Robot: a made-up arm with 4 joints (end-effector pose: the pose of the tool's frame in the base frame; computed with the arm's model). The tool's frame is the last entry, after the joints.
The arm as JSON. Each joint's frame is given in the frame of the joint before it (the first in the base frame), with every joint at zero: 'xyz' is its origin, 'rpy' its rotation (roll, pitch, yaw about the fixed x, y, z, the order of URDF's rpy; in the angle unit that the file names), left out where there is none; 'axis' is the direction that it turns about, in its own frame. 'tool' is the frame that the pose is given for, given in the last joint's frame.
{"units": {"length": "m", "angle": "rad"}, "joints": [
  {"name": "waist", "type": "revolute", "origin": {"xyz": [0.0, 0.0, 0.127]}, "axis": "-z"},
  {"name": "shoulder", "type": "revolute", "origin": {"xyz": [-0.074, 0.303, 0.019]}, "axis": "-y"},
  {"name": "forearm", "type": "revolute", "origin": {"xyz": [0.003, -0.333, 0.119]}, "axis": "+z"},
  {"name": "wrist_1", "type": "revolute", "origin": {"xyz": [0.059, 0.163, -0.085]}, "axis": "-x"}
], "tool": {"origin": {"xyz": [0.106, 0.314, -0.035]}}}
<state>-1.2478 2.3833 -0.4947 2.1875</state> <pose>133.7 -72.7 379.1 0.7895 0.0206 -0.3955 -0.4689</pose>
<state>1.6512 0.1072 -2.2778 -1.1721</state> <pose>-362.6 0.1 468.7 0.3283 0.1981 0.5525 0.7401</pose>
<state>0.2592 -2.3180 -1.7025 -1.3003</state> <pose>-69.0 -220.1 -266.8 0.5437 -0.3471 0.3463 -0.6812</pose>
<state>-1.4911 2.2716 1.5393 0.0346</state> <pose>-130.6 247.5 -203.4 0.0230 -0.0223 -0.9138 0.4050</pose>
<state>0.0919 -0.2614 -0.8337 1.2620</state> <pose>125.1 -12.4 -192.9 0.6885 -0.5615 0.3592 -0.2858</pose>
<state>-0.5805 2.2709 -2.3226 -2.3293</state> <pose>-102.6 -224.8 -137.6 0.7197 -0.6052 0.3390 0.0284</pose>
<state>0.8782 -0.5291 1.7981 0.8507</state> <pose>-282.3 423.6 138.0 0.8928 -0.1251 -0.1219 0.4152</pose>
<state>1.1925 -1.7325 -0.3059 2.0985</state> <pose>-213.0 254.7 30.7 0.5196 -0.2484 0.7254 0.3770</pose>
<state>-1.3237 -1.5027 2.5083 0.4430</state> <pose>215.0 -293.7 521.6 0.1575 -0.4261 -0.4014 -0.7953</pose>
